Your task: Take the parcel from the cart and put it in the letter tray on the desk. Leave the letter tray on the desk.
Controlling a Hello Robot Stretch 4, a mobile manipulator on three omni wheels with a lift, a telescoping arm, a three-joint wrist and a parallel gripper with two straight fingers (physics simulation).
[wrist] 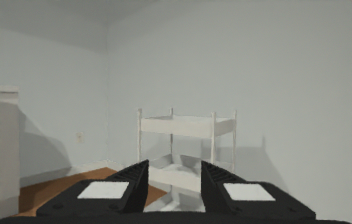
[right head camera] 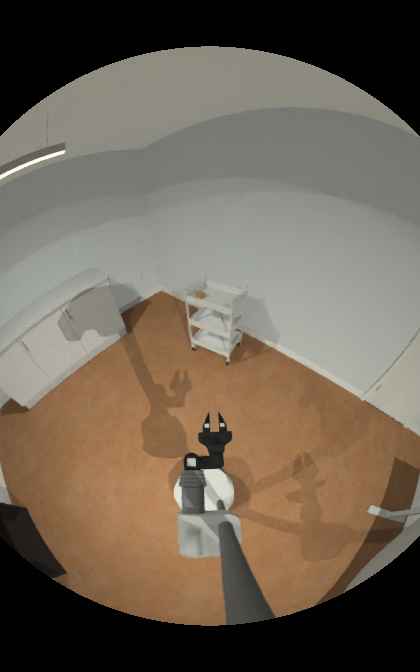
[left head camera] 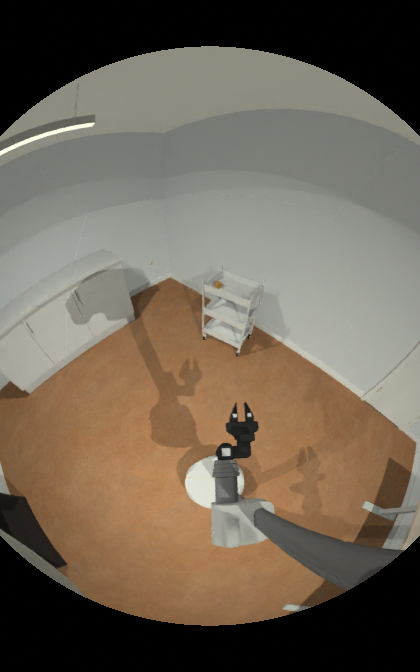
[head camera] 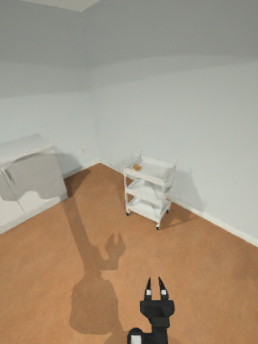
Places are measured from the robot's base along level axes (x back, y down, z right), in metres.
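Pixels of known places: gripper, fingertip midpoint: [wrist: 174, 176] [head camera: 154, 277].
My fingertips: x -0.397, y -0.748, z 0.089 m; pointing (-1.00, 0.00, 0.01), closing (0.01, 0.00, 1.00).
Ahead of a thing's pixels: the offset from my fingertips to its top centre. "*": to the spot under its first point.
The parcel, a small orange-brown thing {dx -1.120, dy +0.062, dz -0.051 m} [head camera: 137, 167] [left head camera: 218, 284] [right head camera: 200, 295], lies on the top shelf of the white three-tier cart, near its left end. The cart {* dx -0.928, dy +0.082, dz +0.026 m} [head camera: 145, 177] [left head camera: 235, 296] [right head camera: 210, 302] [wrist: 176, 127] stands by the wall near the room's corner. In the wrist view the parcel does not show above the cart's rim. My gripper [head camera: 155, 279] [left head camera: 241, 405] [right head camera: 213, 414] [wrist: 174, 176] is open and empty, pointing toward the cart and well short of it. The desk's top and the letter tray do not show in these views.
A white cabinet [head camera: 37, 175] [left head camera: 50, 330] [right head camera: 45, 345] [wrist: 9, 150] stands along the left wall. A dark piece of furniture [left head camera: 25, 530] [right head camera: 25, 540] is at the lower left. Part of a light metal leg [left head camera: 378, 510] [right head camera: 387, 513] shows at the right edge.
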